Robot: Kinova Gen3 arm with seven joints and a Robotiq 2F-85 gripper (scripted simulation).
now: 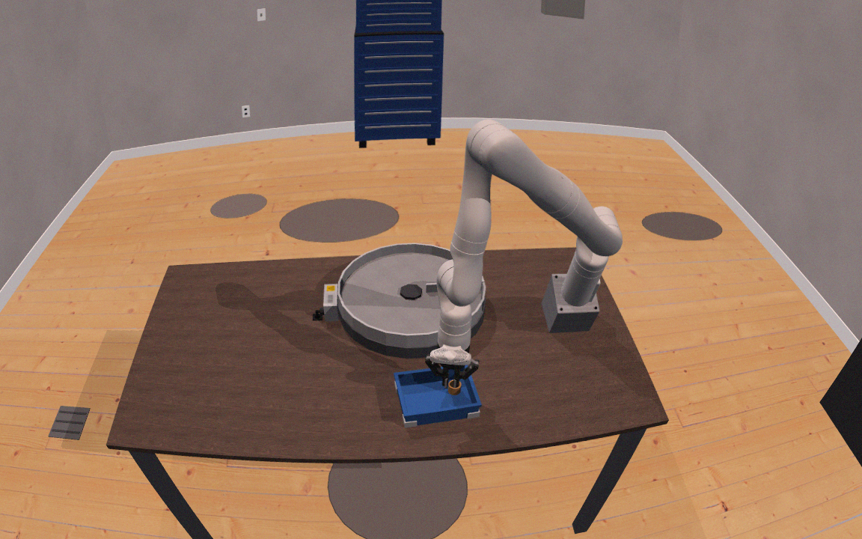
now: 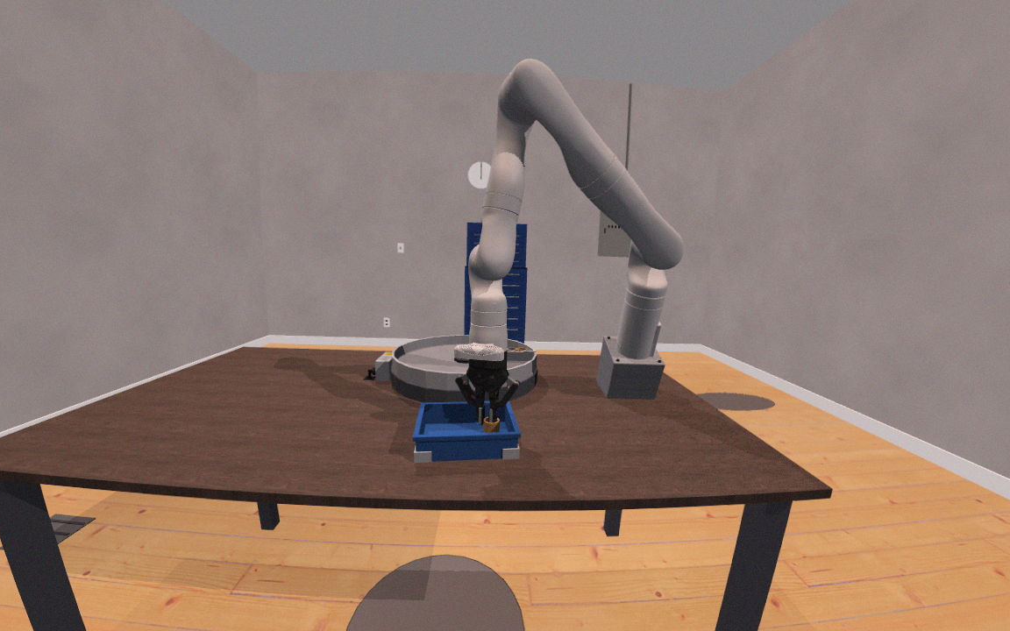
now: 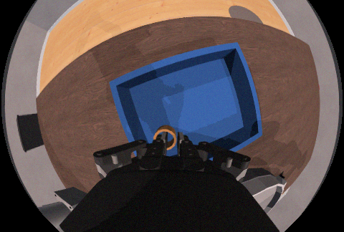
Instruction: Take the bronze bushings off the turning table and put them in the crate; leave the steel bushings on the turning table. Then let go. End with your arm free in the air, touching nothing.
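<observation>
Right now my hand is 40 mm short of the blue crate, 40 mm to the right of it and 10 mm above it. From my hand the other things lie so: round grey turning table: 100 mm ahead, 330 mm to the right, 10 mm above.
</observation>
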